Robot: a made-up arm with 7 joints. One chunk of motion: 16 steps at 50 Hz.
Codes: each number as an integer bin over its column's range. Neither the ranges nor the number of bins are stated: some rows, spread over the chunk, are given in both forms.
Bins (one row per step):
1: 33 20 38 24 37 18
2: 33 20 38 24 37 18
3: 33 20 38 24 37 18
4: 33 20 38 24 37 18
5: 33 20 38 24 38 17
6: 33 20 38 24 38 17
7: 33 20 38 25 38 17
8: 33 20 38 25 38 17
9: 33 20 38 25 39 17
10: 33 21 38 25 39 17
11: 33 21 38 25 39 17
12: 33 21 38 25 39 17
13: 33 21 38 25 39 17
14: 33 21 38 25 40 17
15: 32 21 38 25 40 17
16: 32 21 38 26 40 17
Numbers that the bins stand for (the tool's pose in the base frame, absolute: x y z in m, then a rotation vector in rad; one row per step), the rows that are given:
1: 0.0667 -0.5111 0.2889 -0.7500 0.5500 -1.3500
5: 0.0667 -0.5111 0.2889 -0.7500 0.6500 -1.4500
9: 0.0667 -0.5111 0.2889 -0.6500 0.7500 -1.4500
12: 0.0667 -0.4667 0.2889 -0.6500 0.7500 -1.4500
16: 0.0222 -0.4667 0.2889 -0.5500 0.8500 -1.4500
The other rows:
2: 0.0667 -0.5111 0.2889 -0.7500 0.5500 -1.3500
3: 0.0667 -0.5111 0.2889 -0.7500 0.5500 -1.3500
4: 0.0667 -0.5111 0.2889 -0.7500 0.5500 -1.3500
6: 0.0667 -0.5111 0.2889 -0.7500 0.6500 -1.4500
7: 0.0667 -0.5111 0.2889 -0.6500 0.6500 -1.4500
8: 0.0667 -0.5111 0.2889 -0.6500 0.6500 -1.4500
10: 0.0667 -0.4667 0.2889 -0.6500 0.7500 -1.4500
11: 0.0667 -0.4667 0.2889 -0.6500 0.7500 -1.4500
13: 0.0667 -0.4667 0.2889 -0.6500 0.7500 -1.4500
14: 0.0667 -0.4667 0.2889 -0.6500 0.8500 -1.4500
15: 0.0222 -0.4667 0.2889 -0.6500 0.8500 -1.4500

